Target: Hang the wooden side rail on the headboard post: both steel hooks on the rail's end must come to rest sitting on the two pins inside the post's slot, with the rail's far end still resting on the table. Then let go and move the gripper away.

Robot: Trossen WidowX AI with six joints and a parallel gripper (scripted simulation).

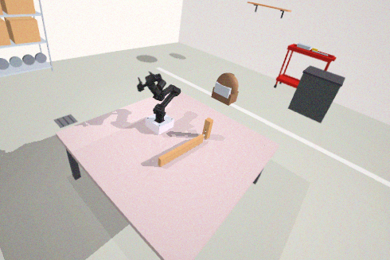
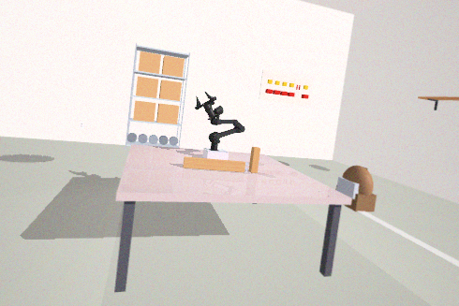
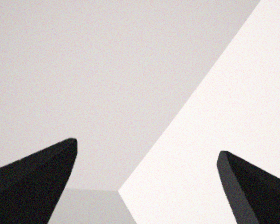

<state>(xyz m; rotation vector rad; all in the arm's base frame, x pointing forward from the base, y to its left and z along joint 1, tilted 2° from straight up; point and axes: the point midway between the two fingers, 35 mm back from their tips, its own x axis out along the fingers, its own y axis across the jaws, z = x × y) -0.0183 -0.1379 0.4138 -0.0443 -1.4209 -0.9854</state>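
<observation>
Now: the wooden headboard post 44 cm below my gripper tip, 40 cm ahead of it and 34 cm to the left of it.
</observation>
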